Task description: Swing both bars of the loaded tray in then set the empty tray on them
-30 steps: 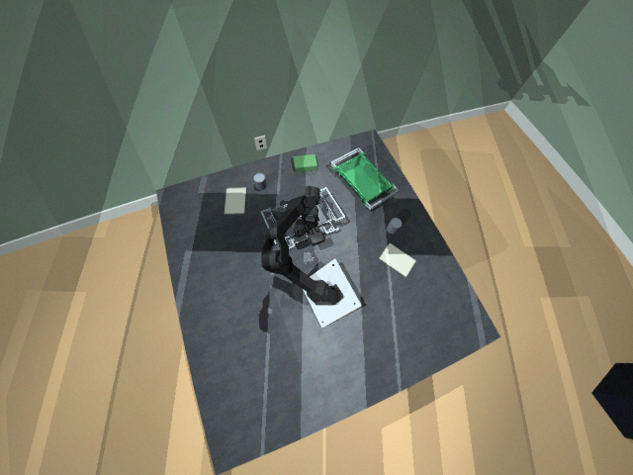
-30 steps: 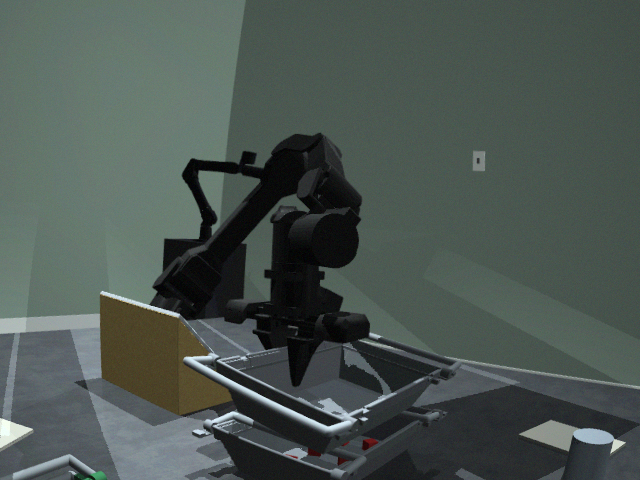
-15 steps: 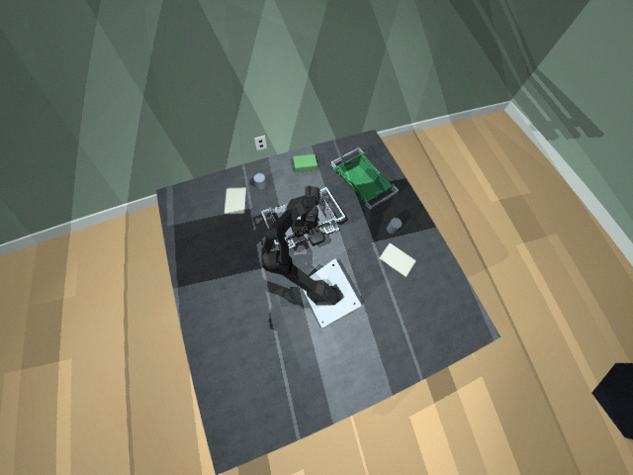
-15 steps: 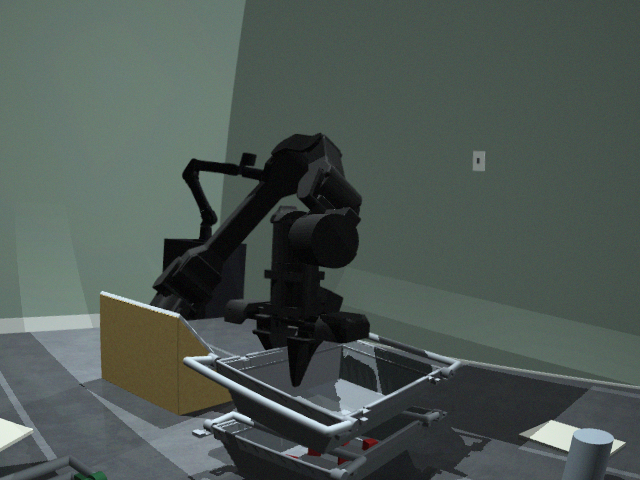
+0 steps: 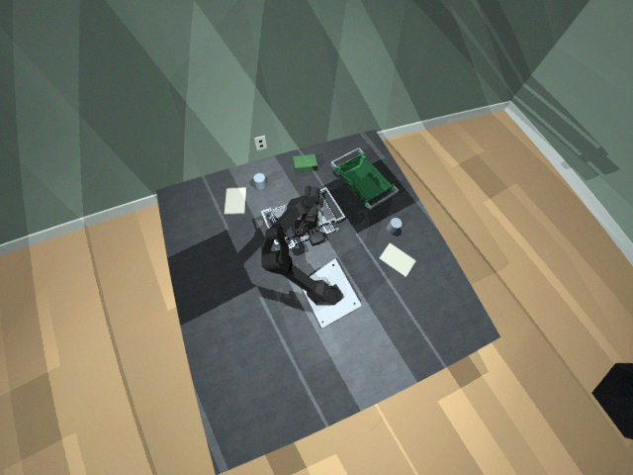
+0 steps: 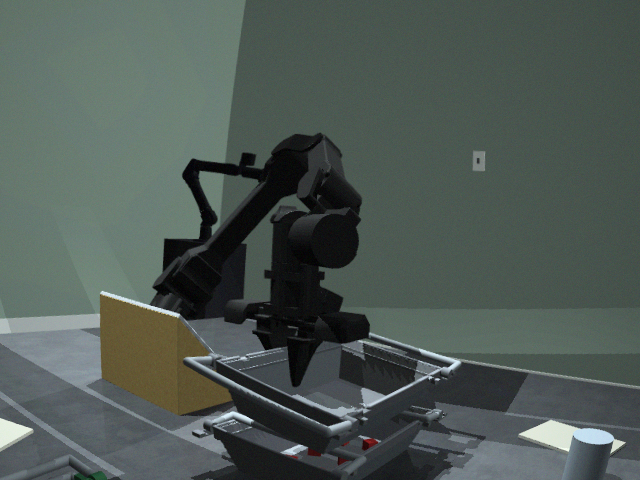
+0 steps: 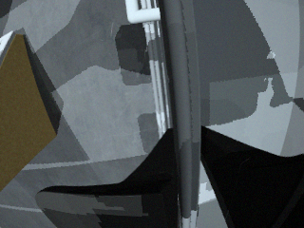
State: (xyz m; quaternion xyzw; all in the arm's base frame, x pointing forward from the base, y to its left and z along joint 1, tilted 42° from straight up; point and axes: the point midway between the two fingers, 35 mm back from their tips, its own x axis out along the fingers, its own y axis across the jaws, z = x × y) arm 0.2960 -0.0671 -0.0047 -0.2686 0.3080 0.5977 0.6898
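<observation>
Right now my gripper tip is 70 mm short of the grey tray, 10 mm to the left of it and 20 mm below it. Also, from my gripper tip: green block 390 mm ahead, 200 mm to the right, 70 mm below.
</observation>
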